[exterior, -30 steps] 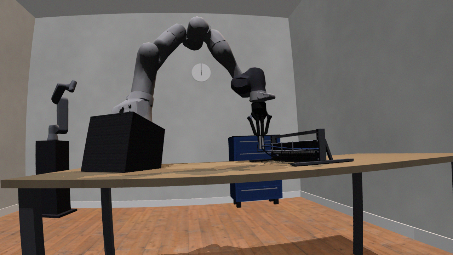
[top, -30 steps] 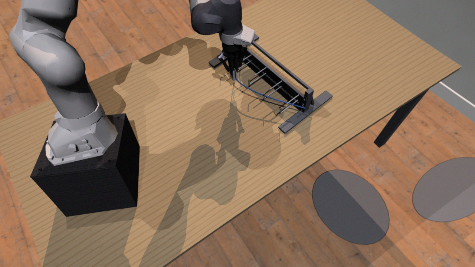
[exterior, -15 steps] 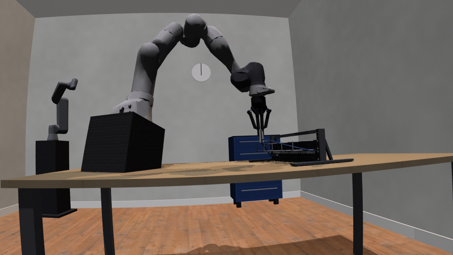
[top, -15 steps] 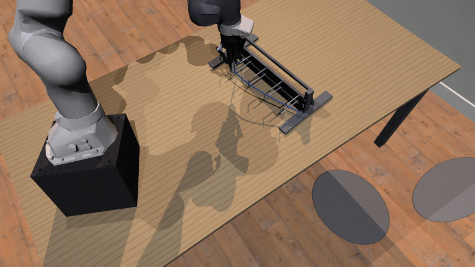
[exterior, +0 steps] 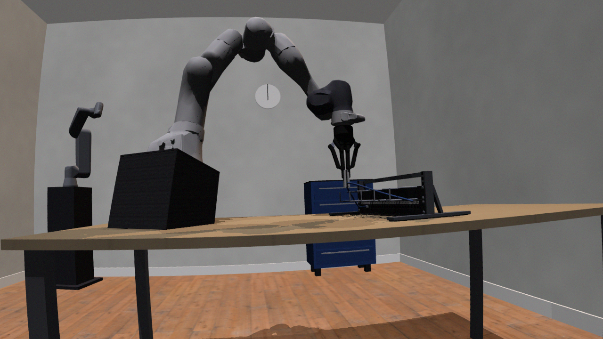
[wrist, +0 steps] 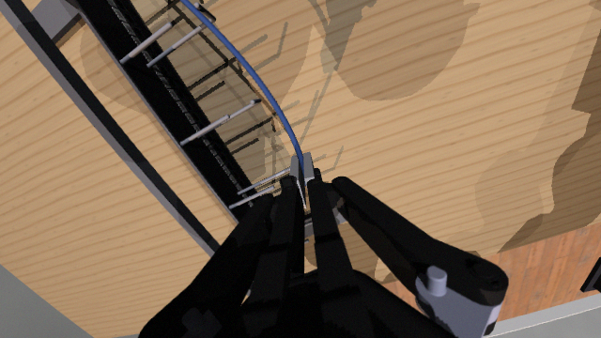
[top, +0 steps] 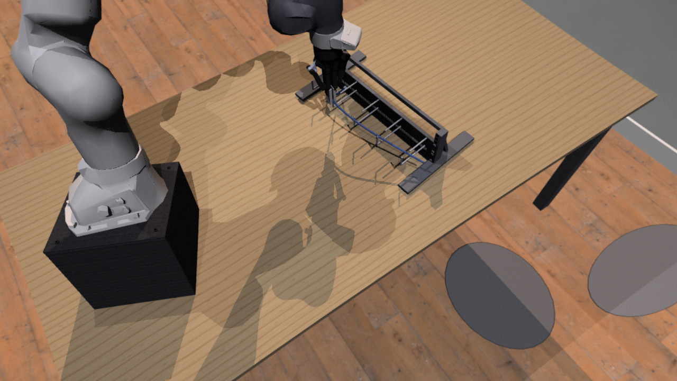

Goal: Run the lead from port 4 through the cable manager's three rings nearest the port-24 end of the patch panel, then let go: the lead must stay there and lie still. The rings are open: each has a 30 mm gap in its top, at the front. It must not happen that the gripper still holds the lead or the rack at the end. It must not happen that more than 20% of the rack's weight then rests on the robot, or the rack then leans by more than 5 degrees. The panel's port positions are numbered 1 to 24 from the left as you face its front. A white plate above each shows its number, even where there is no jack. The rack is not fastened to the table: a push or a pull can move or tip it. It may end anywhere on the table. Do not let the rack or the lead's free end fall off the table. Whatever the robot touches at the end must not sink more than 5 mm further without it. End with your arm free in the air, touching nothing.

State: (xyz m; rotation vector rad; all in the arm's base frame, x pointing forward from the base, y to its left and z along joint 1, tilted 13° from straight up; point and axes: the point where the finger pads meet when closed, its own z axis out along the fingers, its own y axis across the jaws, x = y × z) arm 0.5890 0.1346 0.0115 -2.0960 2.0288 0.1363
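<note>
The rack is 15 cm ahead of my hand, 8 cm below it and 4 cm to the right of it.
</note>
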